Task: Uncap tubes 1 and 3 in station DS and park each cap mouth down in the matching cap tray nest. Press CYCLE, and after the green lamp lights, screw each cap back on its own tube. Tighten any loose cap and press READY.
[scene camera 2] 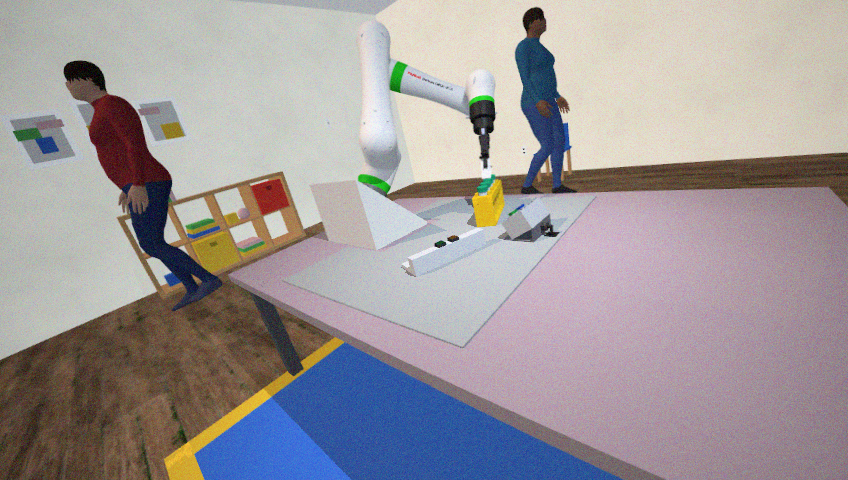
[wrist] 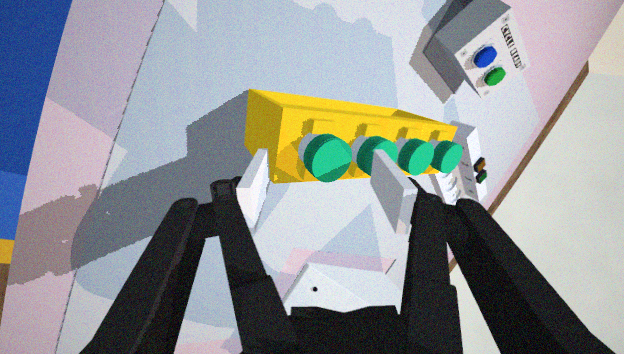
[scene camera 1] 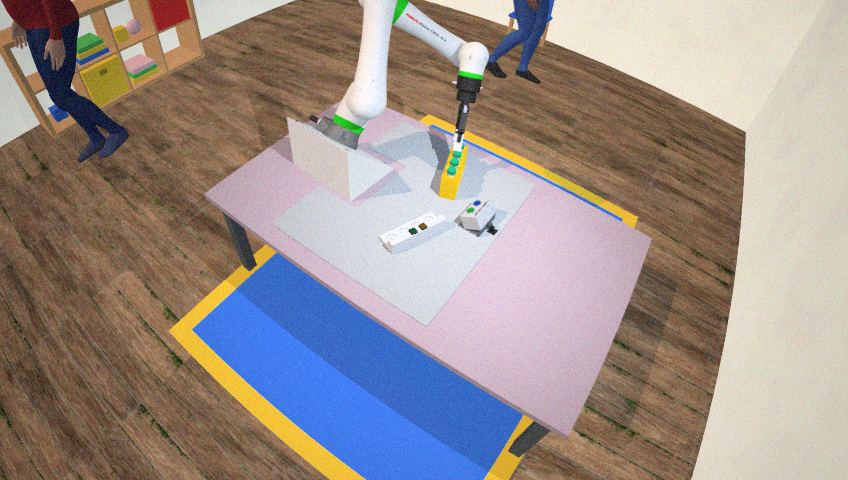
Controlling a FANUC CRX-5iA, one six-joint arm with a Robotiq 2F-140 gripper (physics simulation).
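Pixels of known places: gripper, fingertip midpoint: (wrist: 320, 166) (scene camera 1: 456, 148); arm's base at its link origin: (scene camera 1: 339, 141).
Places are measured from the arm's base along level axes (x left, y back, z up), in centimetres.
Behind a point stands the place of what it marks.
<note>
The yellow tube station (scene camera 1: 449, 190) {x 14.0, y -44.2, z -6.8 cm} (scene camera 2: 487, 212) {x 14.2, y -44.6, z -6.8 cm} (wrist: 262, 120) {x 34.0, y -35.0, z -6.0 cm} holds several tubes in a row, each with a green cap on top; the tube bodies are mostly hidden. My gripper (scene camera 1: 457, 146) {x 29.7, y -34.5, z -1.1 cm} (scene camera 2: 486, 173) {x 29.7, y -34.5, z -1.1 cm} (wrist: 320, 166) {x 29.7, y -34.5, z -1.1 cm} is partly open above the station's far end. In the wrist view its white fingertips stand wide on both sides of the end cap (wrist: 327, 158) {x 31.3, y -35.5, z 0.9 cm}, with gaps at both sides. The right fingertip partly covers the second cap (wrist: 369, 152) {x 27.7, y -37.6, z 0.7 cm}. The white cap tray (scene camera 1: 431, 224) {x -3.8, y -50.2, z -6.8 cm} (scene camera 2: 446, 252) {x -10.4, y -49.3, z -8.6 cm} shows no caps in its nests; its green and amber lamps look dark.
A grey button box (scene camera 1: 476, 220) {x 6.4, y -61.5, z -4.1 cm} (scene camera 2: 523, 223) {x 6.3, y -61.5, z -6.2 cm} (wrist: 467, 30) {x 17.5, y -57.4, z -6.6 cm} with a blue button (wrist: 485, 56) {x 14.6, y -56.2, z -4.4 cm} and a green button (wrist: 495, 76) {x 10.0, y -56.5, z -4.4 cm} stands near the station and tray. A white wedge-shaped panel (scene camera 1: 321, 157) {x -12.7, y -4.4, z 1.9 cm} (scene camera 2: 345, 214) {x -12.6, y -5.9, z 0.4 cm} stands by the arm's base. Two people stand beyond the table.
</note>
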